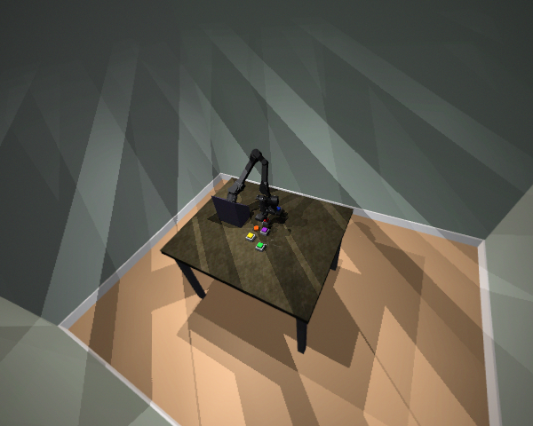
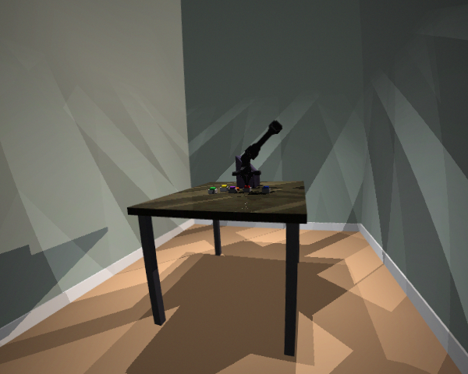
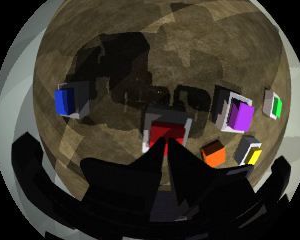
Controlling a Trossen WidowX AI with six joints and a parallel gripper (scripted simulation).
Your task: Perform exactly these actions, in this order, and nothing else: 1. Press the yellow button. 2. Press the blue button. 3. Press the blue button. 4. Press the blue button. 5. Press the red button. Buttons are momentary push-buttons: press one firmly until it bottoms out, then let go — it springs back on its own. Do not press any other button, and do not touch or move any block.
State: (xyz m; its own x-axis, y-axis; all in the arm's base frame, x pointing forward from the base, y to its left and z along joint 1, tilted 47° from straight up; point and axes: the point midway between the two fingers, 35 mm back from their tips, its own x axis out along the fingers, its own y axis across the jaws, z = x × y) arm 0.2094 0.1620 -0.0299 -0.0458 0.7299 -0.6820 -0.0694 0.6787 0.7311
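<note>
My gripper tip is now 1 cm above the red button. From my gripper tip the other things lie so: purple button: 9 cm to the right, 4 cm ahead, 1 cm below; then blue button: 13 cm to the left, 2 cm ahead, 1 cm below; then small orange block: 9 cm to the right, 3 cm below, 3 cm behind.
</note>
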